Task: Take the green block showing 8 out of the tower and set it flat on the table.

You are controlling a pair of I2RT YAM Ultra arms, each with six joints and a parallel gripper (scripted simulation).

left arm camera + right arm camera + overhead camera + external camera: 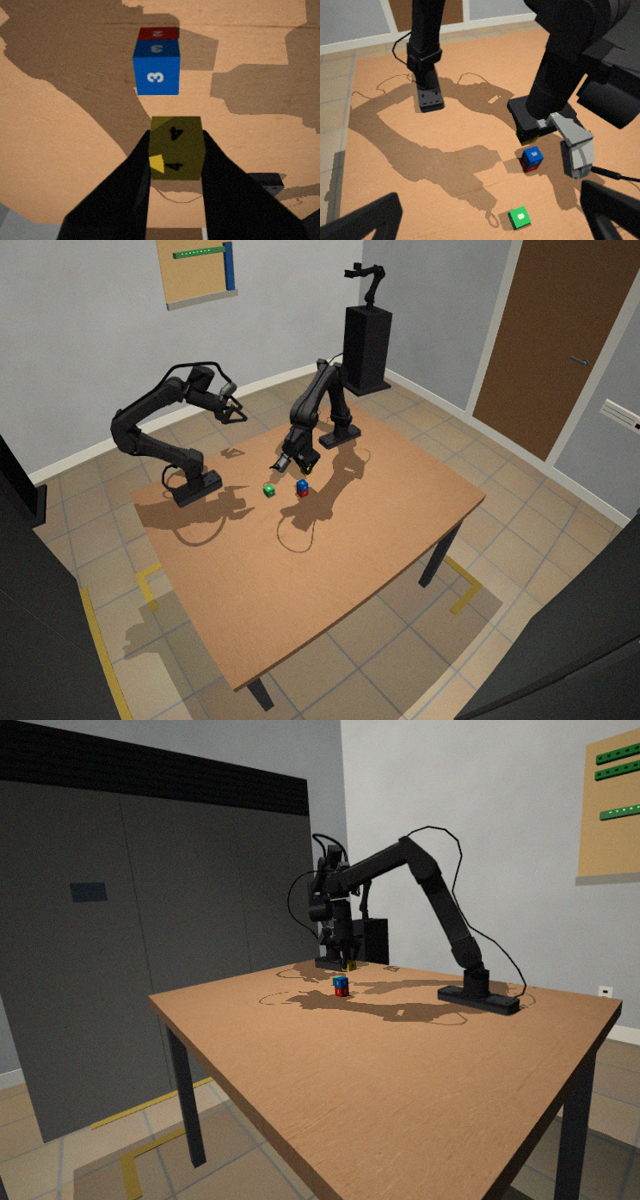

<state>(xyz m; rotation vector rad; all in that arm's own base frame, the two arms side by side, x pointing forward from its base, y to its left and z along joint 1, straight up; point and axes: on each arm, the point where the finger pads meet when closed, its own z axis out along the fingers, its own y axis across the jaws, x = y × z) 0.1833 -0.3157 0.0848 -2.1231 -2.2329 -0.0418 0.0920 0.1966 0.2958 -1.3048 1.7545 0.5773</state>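
Right now the green block showing 8 is 13 cm to the right of my left hand, 9 cm below it and 5 cm behind it. Round my left hand: yellow block showing 4: right at my left hand.
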